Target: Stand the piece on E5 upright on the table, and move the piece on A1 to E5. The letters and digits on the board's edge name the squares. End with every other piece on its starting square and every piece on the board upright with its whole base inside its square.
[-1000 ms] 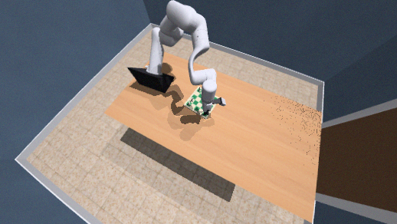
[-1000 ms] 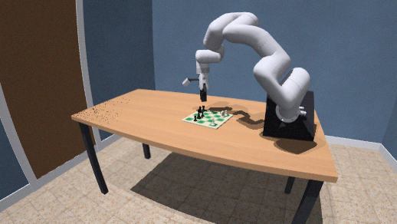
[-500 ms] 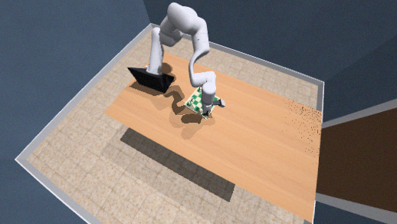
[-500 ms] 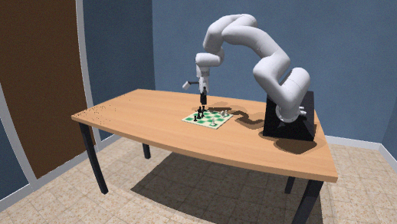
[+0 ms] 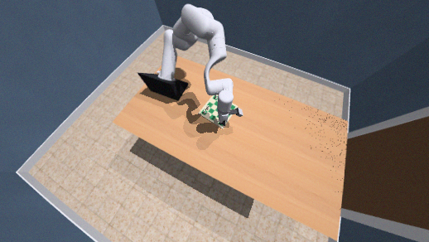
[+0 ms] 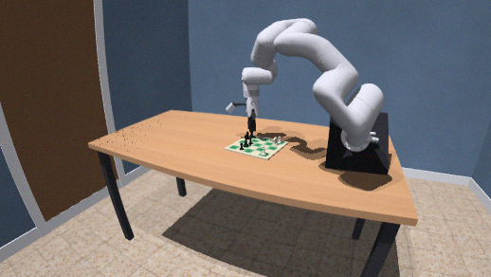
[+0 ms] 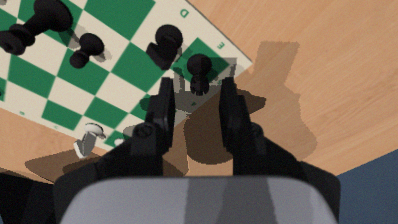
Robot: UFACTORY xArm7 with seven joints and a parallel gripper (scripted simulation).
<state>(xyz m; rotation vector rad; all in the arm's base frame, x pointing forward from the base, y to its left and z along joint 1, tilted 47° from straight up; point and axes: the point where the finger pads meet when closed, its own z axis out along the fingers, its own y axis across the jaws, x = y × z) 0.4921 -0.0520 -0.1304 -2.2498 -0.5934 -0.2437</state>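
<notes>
Right now the black chess piece is 4 cm below my hand, 3 cm to the left of it and 1 cm ahead of it. Also, from my hand: chessboard (9 cm to the left, 6 cm below, 6 cm behind); then white chess piece (18 cm to the left, 12 cm behind, 4 cm below); then white piece (14 cm behind, 7 cm to the left, 4 cm below).
</notes>
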